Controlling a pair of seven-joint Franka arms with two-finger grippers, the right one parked.
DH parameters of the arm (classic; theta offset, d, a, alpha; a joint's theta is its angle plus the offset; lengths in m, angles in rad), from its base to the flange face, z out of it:
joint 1: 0 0.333 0 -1.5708
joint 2: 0 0 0 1.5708
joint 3: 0 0.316 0.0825 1.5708
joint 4: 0 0 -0.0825 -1.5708
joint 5: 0 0.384 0 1.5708
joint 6: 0 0 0.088 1.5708
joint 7: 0 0.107 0 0
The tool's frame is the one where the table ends.
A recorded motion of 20 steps. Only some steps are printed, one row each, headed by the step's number.
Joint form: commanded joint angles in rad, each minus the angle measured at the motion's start. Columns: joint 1, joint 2, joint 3, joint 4, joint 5, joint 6, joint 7.
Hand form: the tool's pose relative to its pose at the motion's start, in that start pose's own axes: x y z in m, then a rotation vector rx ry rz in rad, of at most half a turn. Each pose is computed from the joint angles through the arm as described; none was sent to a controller.
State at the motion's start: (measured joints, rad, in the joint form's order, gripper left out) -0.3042 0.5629 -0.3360 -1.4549 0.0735 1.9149 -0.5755
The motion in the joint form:
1: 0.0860 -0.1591 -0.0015 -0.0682 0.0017 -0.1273 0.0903
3: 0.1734 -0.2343 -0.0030 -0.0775 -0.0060 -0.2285 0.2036
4: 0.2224 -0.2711 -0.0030 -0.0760 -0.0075 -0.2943 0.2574
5: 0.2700 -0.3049 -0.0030 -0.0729 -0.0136 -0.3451 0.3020
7: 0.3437 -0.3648 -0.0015 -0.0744 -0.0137 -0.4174 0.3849
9: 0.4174 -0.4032 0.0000 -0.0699 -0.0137 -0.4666 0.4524
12: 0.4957 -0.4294 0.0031 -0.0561 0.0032 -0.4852 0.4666
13: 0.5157 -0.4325 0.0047 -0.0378 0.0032 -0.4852 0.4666
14: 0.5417 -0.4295 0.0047 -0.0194 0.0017 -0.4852 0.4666
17: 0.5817 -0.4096 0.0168 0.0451 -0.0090 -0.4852 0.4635
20: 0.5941 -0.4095 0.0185 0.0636 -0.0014 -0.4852 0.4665
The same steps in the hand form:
1: -0.0168 -0.0582 -0.0644 0.0569 -0.0105 0.0196
3: -0.0200 -0.1130 -0.1026 0.0765 -0.0407 0.0467
4: -0.0242 -0.1441 -0.1223 0.0888 -0.0659 0.0504
5: -0.0287 -0.1728 -0.1416 0.0897 -0.0807 0.0461
7: -0.0410 -0.2171 -0.1720 0.0977 -0.0956 0.0519
9: -0.0493 -0.2598 -0.1939 0.0958 -0.1044 0.0423
12: -0.0541 -0.3067 -0.2155 0.1047 -0.0819 -0.0272
13: -0.0543 -0.3186 -0.2262 0.1005 -0.0608 -0.0492
14: -0.0532 -0.3335 -0.2338 0.0928 -0.0454 -0.0752
17: -0.0485 -0.3638 -0.2541 0.0675 -0.0010 -0.1301
20: -0.0496 -0.3729 -0.2629 0.0726 0.0177 -0.1428

